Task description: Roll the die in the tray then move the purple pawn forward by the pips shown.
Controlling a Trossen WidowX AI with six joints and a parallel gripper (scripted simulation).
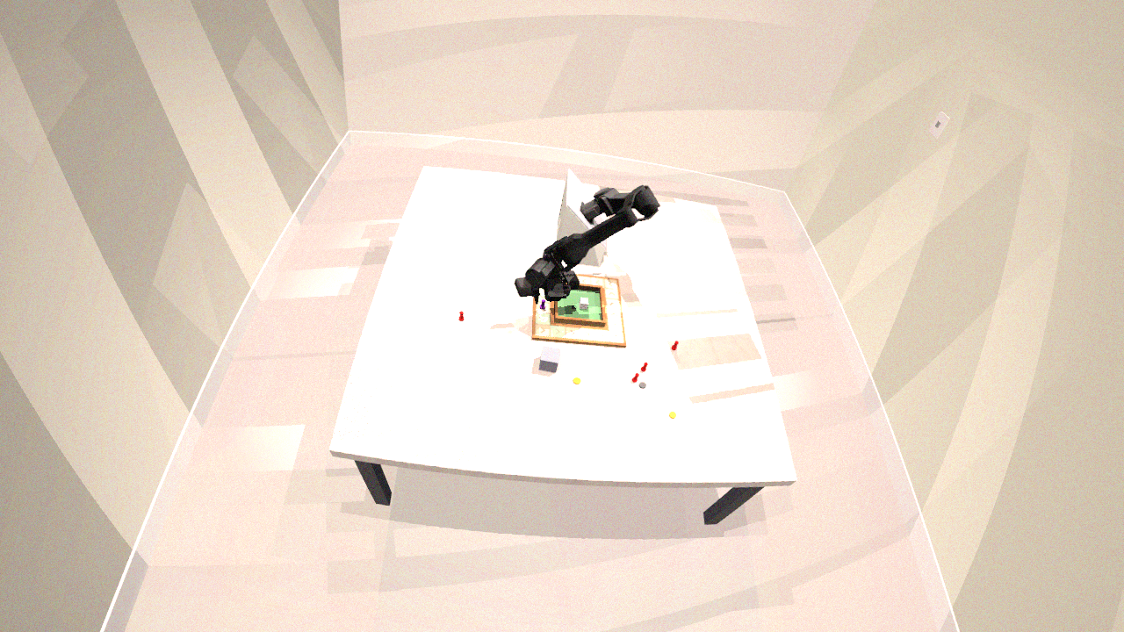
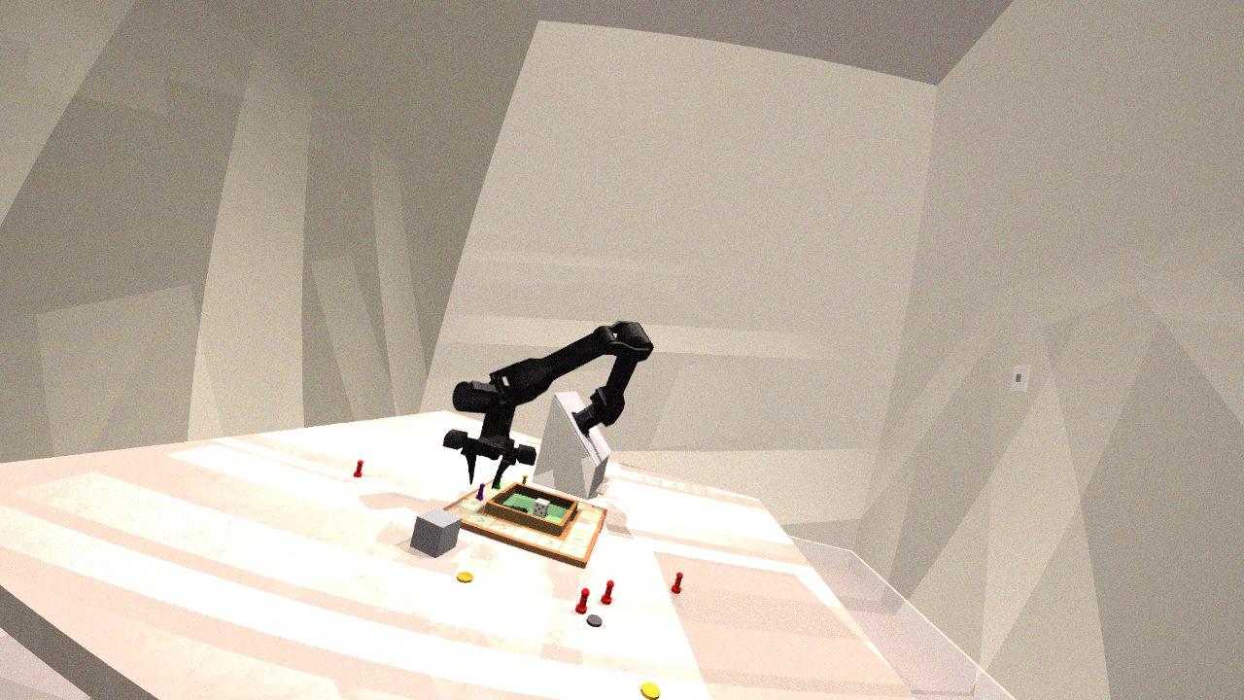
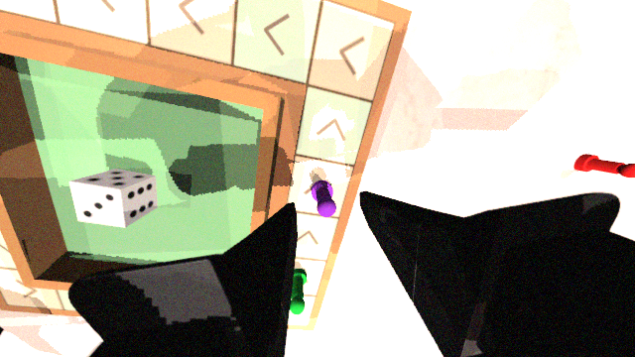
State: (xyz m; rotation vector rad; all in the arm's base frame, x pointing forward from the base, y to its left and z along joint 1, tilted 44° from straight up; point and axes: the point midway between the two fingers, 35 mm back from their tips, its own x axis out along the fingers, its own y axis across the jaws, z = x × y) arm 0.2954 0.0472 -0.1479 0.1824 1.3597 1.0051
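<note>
Now: gripper tip 1 cm above the purple pawn. The rest, counted from my gripper tip: die (12 cm to the left, 5 cm behind, 1 cm below); then green pawn (9 cm behind, 1 cm to the right, 1 cm below); then green tray (11 cm to the left, 4 cm behind, 3 cm below).
</note>
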